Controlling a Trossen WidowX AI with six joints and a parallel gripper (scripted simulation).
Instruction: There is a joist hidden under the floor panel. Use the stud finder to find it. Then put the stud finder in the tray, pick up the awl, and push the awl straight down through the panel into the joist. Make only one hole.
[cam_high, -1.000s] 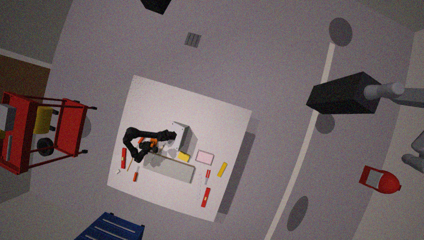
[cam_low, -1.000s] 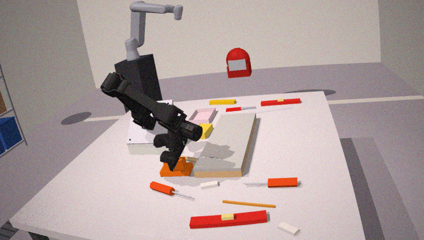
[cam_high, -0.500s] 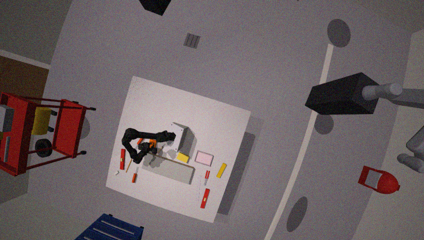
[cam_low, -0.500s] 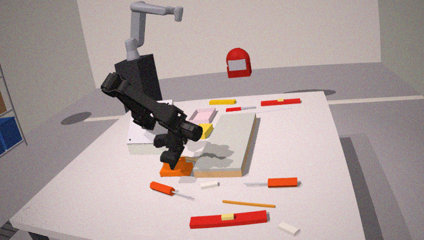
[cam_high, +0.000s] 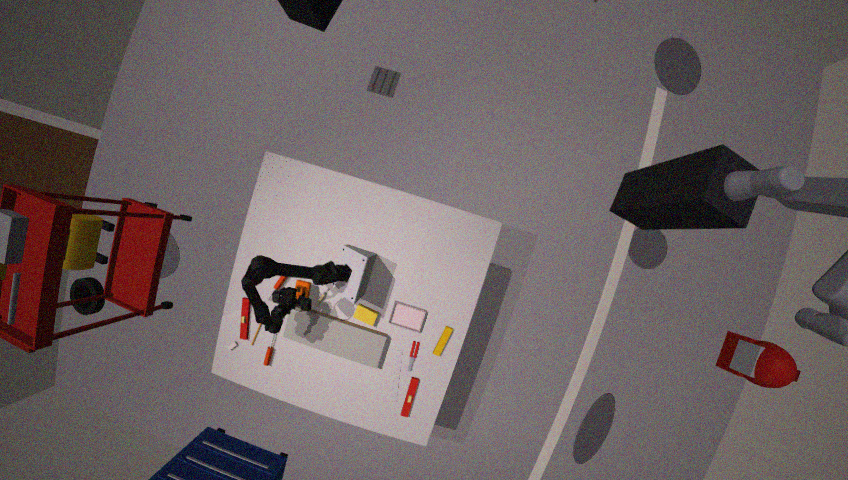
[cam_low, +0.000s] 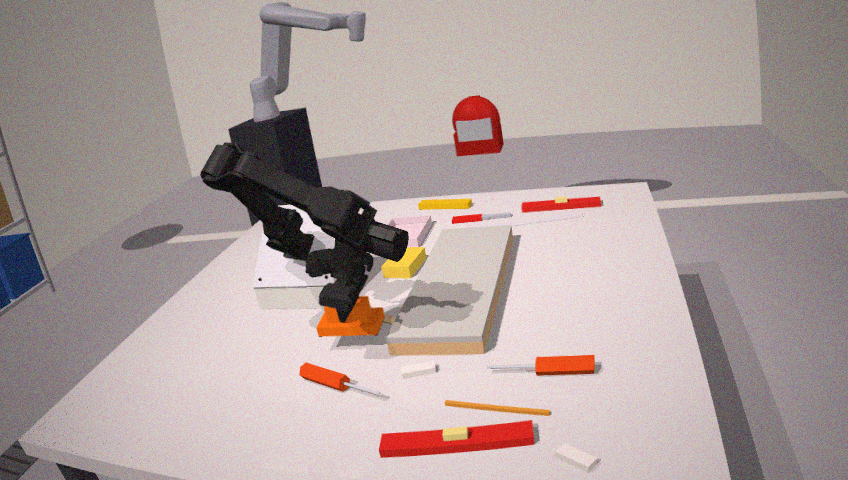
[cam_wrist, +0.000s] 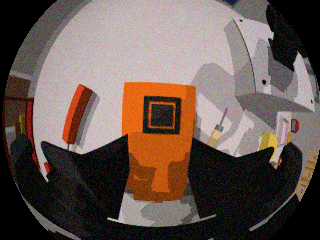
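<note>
Right now the awl is 20 mm behind my gripper tip, 100 mm to the left of it and 50 mm below it. Round my gripper tip: yellow block (30 mm behind, 340 mm to the left, 50 mm below); orange rod (350 mm ahead, 160 mm to the right, 60 mm below); stud finder (10 mm behind, 20 mm above).
</note>
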